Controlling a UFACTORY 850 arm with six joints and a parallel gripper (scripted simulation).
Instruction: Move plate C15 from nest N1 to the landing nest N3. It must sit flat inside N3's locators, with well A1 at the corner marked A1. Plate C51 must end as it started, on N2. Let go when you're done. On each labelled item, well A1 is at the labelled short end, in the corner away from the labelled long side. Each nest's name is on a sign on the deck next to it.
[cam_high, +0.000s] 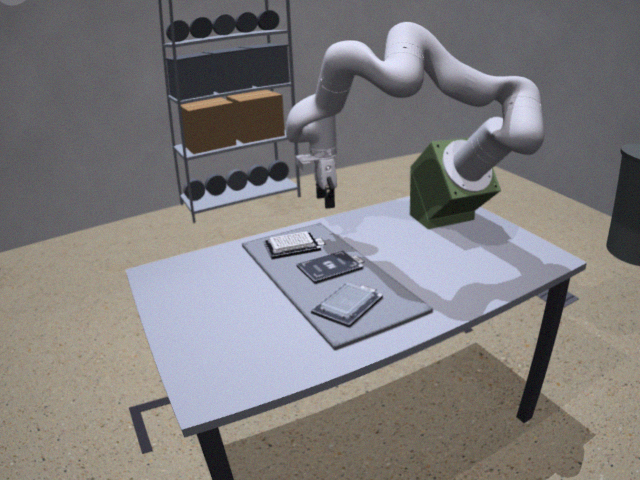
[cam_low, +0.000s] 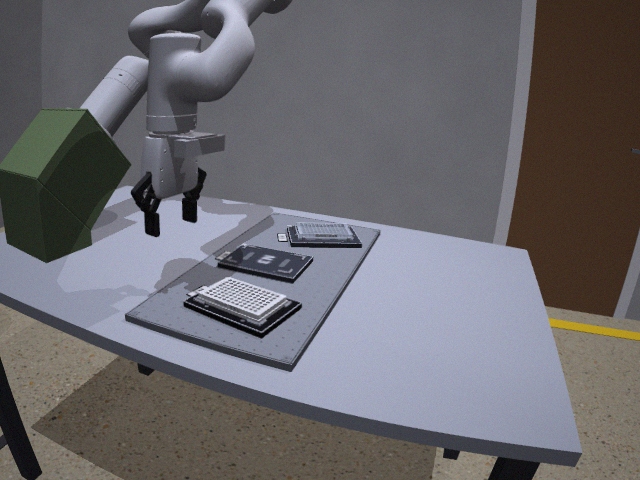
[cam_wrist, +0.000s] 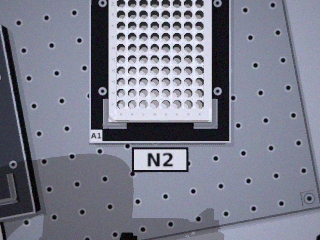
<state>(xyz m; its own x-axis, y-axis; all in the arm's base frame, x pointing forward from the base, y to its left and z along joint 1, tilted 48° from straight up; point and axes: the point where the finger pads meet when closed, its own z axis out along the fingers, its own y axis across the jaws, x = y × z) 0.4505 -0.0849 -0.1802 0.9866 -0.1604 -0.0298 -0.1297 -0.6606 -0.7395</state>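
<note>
The clear well plate lies 130 mm ahead of my hand, 410 mm to the left of it and 110 mm below it. Also, from my hand: nest A1 mark (70 mm ahead, 80 mm to the left, 120 mm below); white plate C51 (130 mm ahead, 10 mm to the left, 110 mm below); nest N3 (90 mm ahead, 200 mm to the left, 130 mm below).
</note>
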